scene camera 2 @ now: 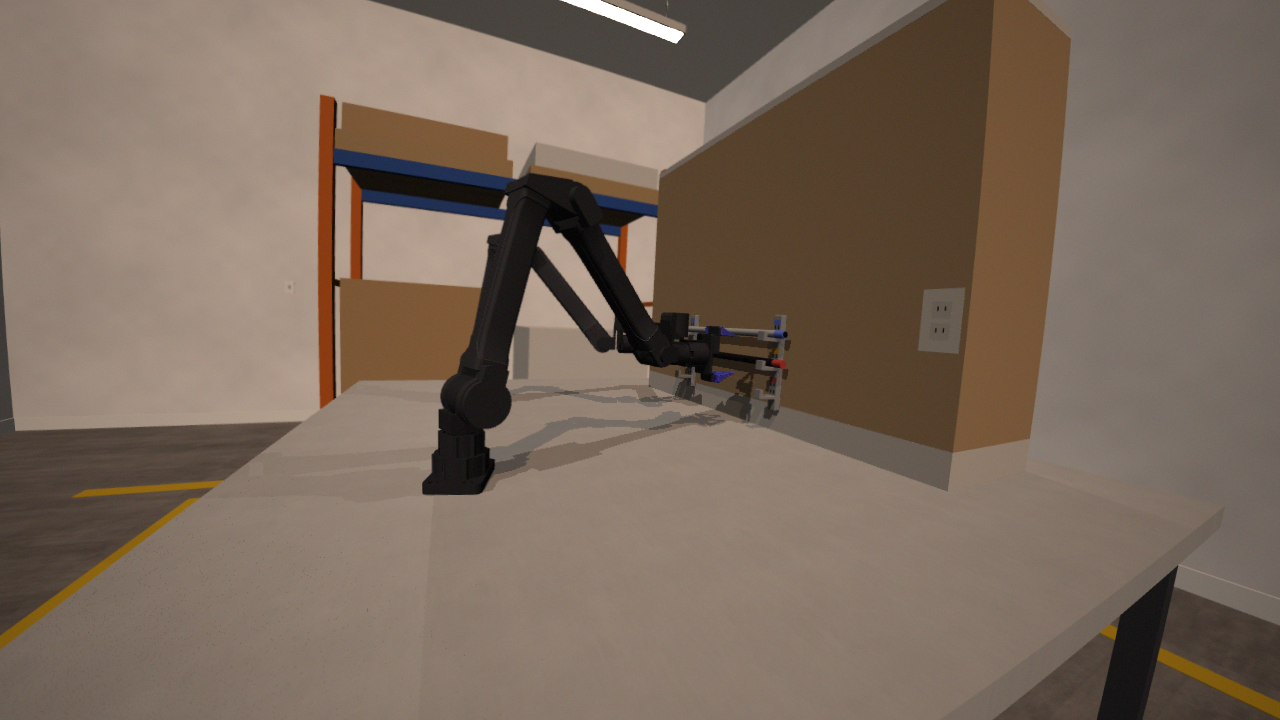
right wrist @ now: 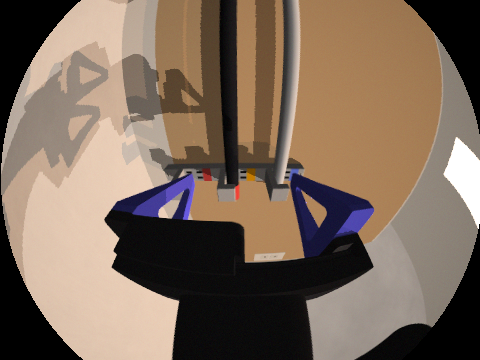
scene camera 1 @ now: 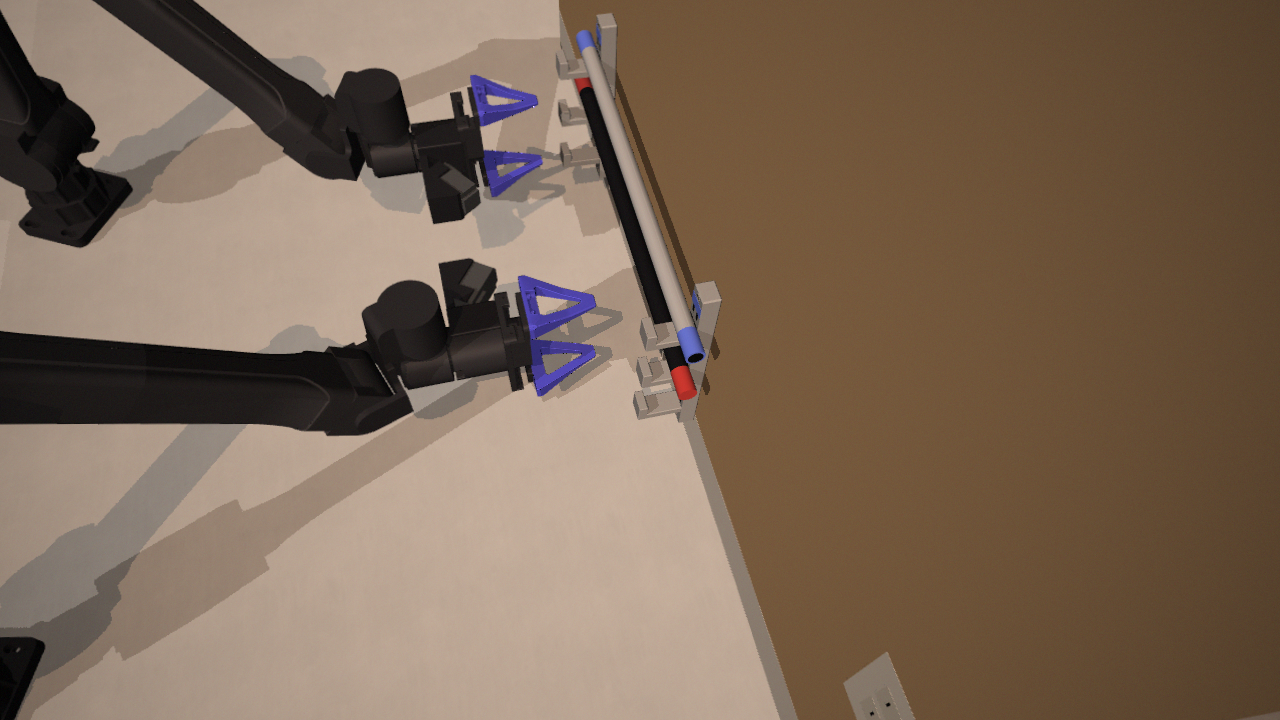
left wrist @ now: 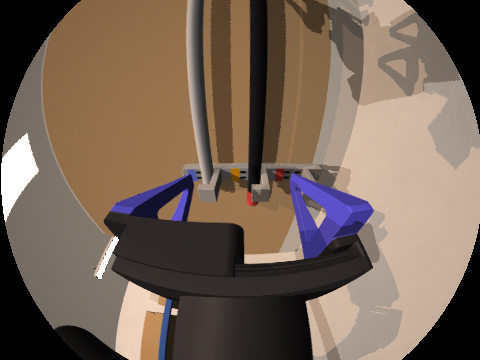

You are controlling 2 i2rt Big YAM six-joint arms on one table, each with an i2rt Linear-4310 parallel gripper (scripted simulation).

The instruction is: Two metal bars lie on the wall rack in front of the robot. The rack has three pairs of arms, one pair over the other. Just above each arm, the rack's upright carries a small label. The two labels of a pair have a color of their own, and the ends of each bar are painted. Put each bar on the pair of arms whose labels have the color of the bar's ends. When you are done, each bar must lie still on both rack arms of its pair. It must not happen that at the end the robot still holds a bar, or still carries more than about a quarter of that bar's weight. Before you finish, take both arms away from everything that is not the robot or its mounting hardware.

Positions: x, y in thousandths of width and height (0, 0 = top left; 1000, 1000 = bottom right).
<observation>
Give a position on a brown wall panel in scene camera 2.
729, 223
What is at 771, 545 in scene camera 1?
A brown wall panel.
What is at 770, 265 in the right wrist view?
A brown wall panel.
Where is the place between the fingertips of the right gripper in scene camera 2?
574, 492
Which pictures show the right gripper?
Scene camera 2, the right wrist view and scene camera 1 only.
</observation>
